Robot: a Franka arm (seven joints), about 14 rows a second.
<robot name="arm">
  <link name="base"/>
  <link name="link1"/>
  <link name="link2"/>
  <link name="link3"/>
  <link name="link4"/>
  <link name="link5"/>
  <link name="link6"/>
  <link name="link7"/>
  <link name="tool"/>
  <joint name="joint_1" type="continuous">
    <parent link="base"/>
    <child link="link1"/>
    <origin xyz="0 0 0.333"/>
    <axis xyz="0 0 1"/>
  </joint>
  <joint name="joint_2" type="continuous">
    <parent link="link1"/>
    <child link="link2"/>
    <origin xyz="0 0 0" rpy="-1.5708 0 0"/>
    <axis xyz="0 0 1"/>
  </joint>
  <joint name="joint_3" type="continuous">
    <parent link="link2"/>
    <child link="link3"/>
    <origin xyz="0 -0.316 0" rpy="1.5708 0 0"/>
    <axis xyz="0 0 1"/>
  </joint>
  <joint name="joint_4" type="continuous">
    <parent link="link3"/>
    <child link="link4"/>
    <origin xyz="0.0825 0 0" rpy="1.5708 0 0"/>
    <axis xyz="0 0 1"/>
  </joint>
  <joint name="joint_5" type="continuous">
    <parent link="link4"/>
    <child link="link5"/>
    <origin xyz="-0.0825 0.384 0" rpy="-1.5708 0 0"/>
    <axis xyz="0 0 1"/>
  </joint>
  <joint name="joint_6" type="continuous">
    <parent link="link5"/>
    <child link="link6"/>
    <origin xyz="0 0 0" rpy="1.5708 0 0"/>
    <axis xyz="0 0 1"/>
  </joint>
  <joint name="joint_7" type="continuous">
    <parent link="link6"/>
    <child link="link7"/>
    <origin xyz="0.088 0 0" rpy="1.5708 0 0"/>
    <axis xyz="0 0 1"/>
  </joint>
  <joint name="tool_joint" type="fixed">
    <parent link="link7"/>
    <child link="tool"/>
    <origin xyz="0 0 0.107"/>
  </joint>
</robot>
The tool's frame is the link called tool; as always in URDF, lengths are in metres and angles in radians. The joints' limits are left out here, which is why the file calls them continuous.
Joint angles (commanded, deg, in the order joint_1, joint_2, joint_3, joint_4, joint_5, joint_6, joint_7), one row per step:
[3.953 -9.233 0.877 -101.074 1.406 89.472 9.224]
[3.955 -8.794 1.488 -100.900 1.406 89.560 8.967]
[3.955 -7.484 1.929 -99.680 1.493 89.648 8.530]
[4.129 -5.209 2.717 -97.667 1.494 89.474 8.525]
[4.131 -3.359 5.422 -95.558 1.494 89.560 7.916]
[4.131 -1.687 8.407 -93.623 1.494 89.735 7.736]
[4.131 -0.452 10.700 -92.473 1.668 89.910 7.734]
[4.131 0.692 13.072 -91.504 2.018 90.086 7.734]
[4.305 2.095 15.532 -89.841 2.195 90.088 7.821]
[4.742 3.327 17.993 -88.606 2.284 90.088 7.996]
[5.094 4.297 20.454 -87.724 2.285 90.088 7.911]
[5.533 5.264 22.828 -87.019 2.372 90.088 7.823]
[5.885 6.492 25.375 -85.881 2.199 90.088 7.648]
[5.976 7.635 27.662 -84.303 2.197 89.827 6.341]
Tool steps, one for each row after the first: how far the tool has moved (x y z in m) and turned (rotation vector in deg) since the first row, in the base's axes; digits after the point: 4 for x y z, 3 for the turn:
[0.0019 0.0059 -0.0023 -0.091 0.166 0.861]
[0.0090 0.0108 -0.0038 -0.009 0.167 1.734]
[0.0202 0.0208 -0.0081 -0.047 0.603 2.709]
[0.0270 0.0474 -0.0078 -0.063 0.250 6.025]
[0.0312 0.0765 -0.0074 0.069 -0.175 9.193]
[0.0328 0.0990 -0.0094 0.421 -0.220 11.480]
[0.0327 0.1223 -0.0119 1.012 -0.132 13.831]
[0.0321 0.1475 -0.0114 1.648 -0.305 16.362]
[0.0284 0.1745 -0.0126 2.213 -0.219 19.059]
[0.0222 0.1999 -0.0140 2.692 -0.067 21.928]
[0.0146 0.2249 -0.0166 3.275 0.286 24.787]
[0.0073 0.2497 -0.0176 3.863 0.413 27.801]
[0.0010 0.2693 -0.0144 4.790 0.270 31.406]

